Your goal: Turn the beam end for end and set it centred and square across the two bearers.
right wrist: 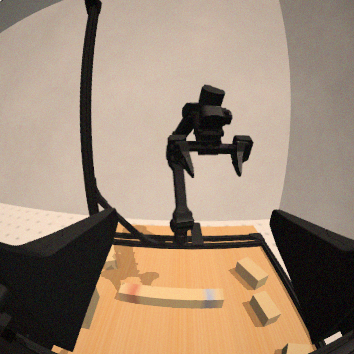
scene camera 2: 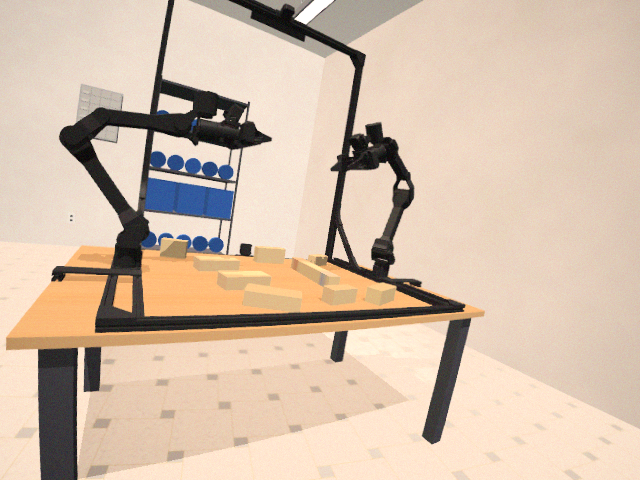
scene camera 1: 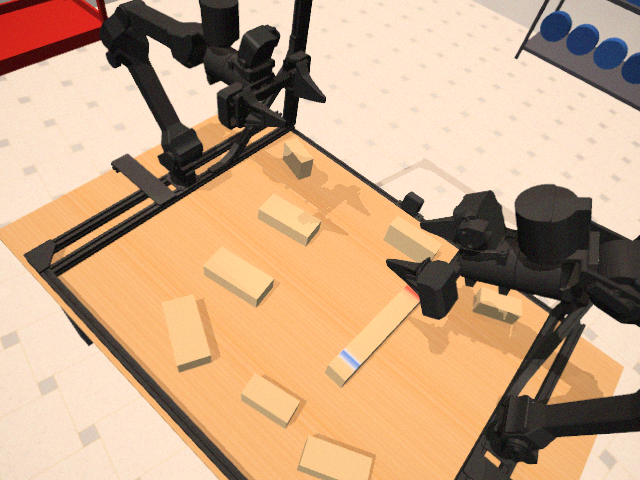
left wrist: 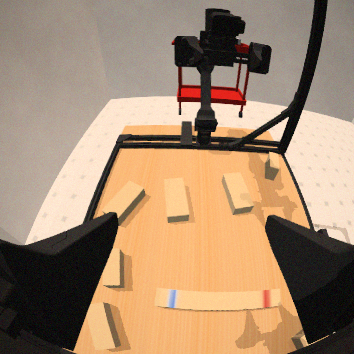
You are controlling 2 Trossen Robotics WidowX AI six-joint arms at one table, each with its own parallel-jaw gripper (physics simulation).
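Places are measured from the left arm's base along level axes (x right, y up, z back), in metres.
Where they show: left gripper, fingertip midpoint: [right wrist: 216, 175] [scene camera 2: 338, 169] [scene camera 1: 404, 242] [left wrist: 194, 222]; right gripper, fingertip midpoint: [right wrist: 196, 217] [scene camera 2: 266, 141] [scene camera 1: 306, 112] [left wrist: 232, 58]; left arm's base, link origin: [right wrist: 179, 239] [scene camera 2: 379, 276] [scene camera 1: 502, 443]; right arm's base, link origin: [scene camera 2: 126, 266] [scene camera 1: 182, 178] [left wrist: 202, 140].
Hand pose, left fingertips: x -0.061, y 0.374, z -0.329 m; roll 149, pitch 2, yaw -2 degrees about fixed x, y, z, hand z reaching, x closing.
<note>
Each offset is from my left fingertips to the centre of the thing. "*": to the spot under its first point.
The beam {dx +0.087, dy -0.371, dz +0.019 m} [scene camera 1: 381, 326] [scene camera 2: 311, 271] [left wrist: 220, 300] [right wrist: 170, 296], a long pale bar, lies flat on the table. Its blue band is near the lower-left end and its red band near the upper-right end in scene camera 1. Two roughly parallel pale blocks lie left of it, one {dx -0.037, dy -0.374, dz -0.282 m} [scene camera 1: 238, 273] [left wrist: 176, 197] nearer the middle and one {dx +0.161, dy -0.374, dz -0.315 m} [scene camera 1: 289, 214] [left wrist: 237, 190] farther back. Similar blocks lie around, so I cannot tell which are the bearers. My left gripper [scene camera 1: 406, 243] [left wrist: 194, 222] [right wrist: 216, 175] is open and empty above the table. My right gripper [scene camera 1: 304, 111] is open, empty and raised.
Other pale blocks lie at the back {* dx +0.297, dy -0.332, dz -0.414 m} [scene camera 1: 298, 159], beyond the beam {dx +0.323, dy -0.362, dz -0.060 m} [scene camera 1: 412, 238], under the left arm [scene camera 1: 496, 304], at the left [scene camera 1: 187, 330] and at the front {* dx -0.184, dy -0.349, dz -0.048 m} [scene camera 1: 269, 397] {* dx -0.179, dy -0.346, dz +0.106 m} [scene camera 1: 336, 457]. A black frame [scene camera 2: 258, 319] edges the table. A red cart [left wrist: 212, 94] stands beyond.
</note>
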